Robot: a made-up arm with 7 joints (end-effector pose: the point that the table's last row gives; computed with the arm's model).
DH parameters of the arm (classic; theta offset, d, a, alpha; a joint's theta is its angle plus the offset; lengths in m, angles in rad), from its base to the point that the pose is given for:
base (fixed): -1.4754 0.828 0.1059 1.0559
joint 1: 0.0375 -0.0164 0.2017 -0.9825
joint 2: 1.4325 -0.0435 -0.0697 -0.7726
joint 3: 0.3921 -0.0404 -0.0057 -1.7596
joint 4: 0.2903 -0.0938 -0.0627 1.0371
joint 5: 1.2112 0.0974 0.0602 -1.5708
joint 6: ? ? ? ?
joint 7: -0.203 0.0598 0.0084 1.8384
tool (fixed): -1.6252 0.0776 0 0
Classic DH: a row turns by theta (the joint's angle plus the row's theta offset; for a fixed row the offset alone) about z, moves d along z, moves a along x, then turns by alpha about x.
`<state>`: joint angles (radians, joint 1 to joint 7).
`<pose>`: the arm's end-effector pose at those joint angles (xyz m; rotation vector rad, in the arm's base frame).
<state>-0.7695 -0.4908 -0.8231 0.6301 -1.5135 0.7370 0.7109</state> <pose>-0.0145 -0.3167 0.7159 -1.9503 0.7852 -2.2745</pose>
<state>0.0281 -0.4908 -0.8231 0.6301 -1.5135 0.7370 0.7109</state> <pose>0.0783 -0.3308 0.8768 1.8731 0.4115 2.3792</pose>
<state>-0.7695 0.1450 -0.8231 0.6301 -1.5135 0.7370 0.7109</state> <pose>0.0049 -0.3030 0.7285 -1.4659 0.1335 -2.2414</pose>
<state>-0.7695 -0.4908 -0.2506 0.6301 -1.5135 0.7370 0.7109</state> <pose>0.0424 -0.2776 0.6910 -1.7230 0.4737 -1.8186</pose>
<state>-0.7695 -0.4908 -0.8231 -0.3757 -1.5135 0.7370 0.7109</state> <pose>-0.0128 -0.1900 0.8074 -1.5059 -0.6484 -2.5969</pose>
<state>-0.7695 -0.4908 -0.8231 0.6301 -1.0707 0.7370 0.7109</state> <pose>-0.0048 -0.2955 0.6907 -1.5283 1.1204 -2.0735</pose>
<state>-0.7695 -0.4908 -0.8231 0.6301 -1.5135 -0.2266 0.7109</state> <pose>-0.0037 -0.2593 0.7548 -1.2826 -0.2654 -2.1822</pose>
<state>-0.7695 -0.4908 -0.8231 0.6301 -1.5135 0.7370 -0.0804</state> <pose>-0.0148 -0.2657 0.7435 -1.3957 0.0682 -2.0515</pose>
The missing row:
joint 6: -1.3751 -0.0601 0.0145 -0.2729
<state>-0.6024 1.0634 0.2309 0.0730 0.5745 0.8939 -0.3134</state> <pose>-0.1283 -0.3040 0.7187 -0.5173 0.2513 1.1214</pose>
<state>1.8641 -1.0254 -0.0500 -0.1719 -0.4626 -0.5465 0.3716</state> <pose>0.0190 -0.0625 0.9076 -0.9206 -1.2478 0.6427</pose>
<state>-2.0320 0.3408 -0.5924 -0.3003 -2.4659 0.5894 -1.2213</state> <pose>-0.2057 0.0433 0.7215 -0.8742 -1.8897 -1.5995</pose>
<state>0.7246 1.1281 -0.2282 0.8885 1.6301 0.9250 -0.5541</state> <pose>0.0535 -0.2502 0.9290 -1.4139 1.8104 -0.1521</pose>
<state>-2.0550 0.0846 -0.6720 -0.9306 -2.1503 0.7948 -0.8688</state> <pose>-0.1771 0.0876 0.7822 -0.9569 -1.8794 -2.1029</pose>
